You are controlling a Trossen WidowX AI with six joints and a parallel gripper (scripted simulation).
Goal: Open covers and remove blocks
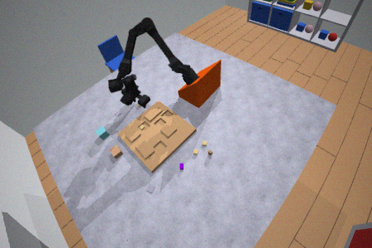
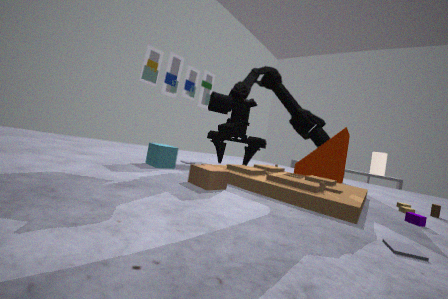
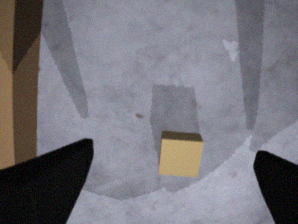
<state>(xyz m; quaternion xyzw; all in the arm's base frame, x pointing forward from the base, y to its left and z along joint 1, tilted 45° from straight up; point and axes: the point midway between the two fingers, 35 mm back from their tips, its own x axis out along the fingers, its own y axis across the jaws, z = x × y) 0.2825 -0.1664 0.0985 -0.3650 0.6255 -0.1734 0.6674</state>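
My gripper tip is now 40 mm short of the tan puzzle board, 210 mm to the right of it and 10 mm below it. Round my gripper tip: cyan block: 260 mm ahead, 30 mm to the left, 20 mm above; then small brown block: 90 mm behind, 500 mm to the left, 10 mm above; then purple block: 50 mm ahead, 460 mm to the left.
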